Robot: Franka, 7 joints.
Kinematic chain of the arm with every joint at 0, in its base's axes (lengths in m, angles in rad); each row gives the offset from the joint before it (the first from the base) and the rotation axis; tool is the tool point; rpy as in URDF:
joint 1: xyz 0 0 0.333 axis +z
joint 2: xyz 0 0 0 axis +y
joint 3: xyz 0 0 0.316 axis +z
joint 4: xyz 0.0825 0 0 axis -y
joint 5: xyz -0.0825 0 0.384 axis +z
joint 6: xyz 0 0 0 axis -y
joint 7: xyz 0.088 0 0 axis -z
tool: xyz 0 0 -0.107 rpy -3.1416 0 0
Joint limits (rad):
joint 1: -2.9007..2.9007
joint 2: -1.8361..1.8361
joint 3: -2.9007..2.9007
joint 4: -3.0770..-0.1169
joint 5: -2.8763..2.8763
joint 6: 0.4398..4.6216
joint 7: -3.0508..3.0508
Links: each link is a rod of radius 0.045 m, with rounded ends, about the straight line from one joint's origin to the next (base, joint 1, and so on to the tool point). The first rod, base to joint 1, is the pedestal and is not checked.
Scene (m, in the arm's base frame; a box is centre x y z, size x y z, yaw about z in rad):
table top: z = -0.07
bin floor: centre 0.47 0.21 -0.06 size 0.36 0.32 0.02 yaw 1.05
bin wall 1: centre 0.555 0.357 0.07 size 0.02 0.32 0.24 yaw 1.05
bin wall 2: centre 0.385 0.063 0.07 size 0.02 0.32 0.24 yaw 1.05
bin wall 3: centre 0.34 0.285 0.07 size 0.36 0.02 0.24 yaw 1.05
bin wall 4: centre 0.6 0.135 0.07 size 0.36 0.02 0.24 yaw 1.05
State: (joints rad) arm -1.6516 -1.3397 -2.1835 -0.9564 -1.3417 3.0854 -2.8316
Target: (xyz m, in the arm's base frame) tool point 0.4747 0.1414 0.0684
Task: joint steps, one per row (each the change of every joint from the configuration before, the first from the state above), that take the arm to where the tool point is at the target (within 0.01 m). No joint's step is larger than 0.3 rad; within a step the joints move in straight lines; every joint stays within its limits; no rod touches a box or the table.
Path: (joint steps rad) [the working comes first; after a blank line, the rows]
Joints at the target: -2.9007 -0.7769 -2.9007 -2.0268 -1.3120 1.5516 -2.8316
Straight joint move there: touches bin wall 1, bin wall 3.

1: -0.2037 0.1915 -0.1147 -0.2016 0.0191 -0.2966 0.0000
2: -0.2036 0.1916 -0.1147 -0.2016 0.0191 -0.2966 0.0000
3: -0.2037 0.1915 -0.1147 -0.2016 0.0191 -0.2966 0.0000
4: -0.2037 0.1915 -0.1148 -0.2016 0.0191 -0.2966 0.0000
5: -0.2036 0.1916 -0.1147 -0.2016 0.0191 -0.2966 0.0000
6: -0.2037 0.1915 -0.1147 -0.2016 0.0191 -0.2966 0.0000
7: -0.0135 -0.2932 -0.0144 0.0696 -0.0424 0.1229 0.0000
8: -0.0136 -0.2932 -0.0145 0.0696 -0.0425 0.1229 0.0000

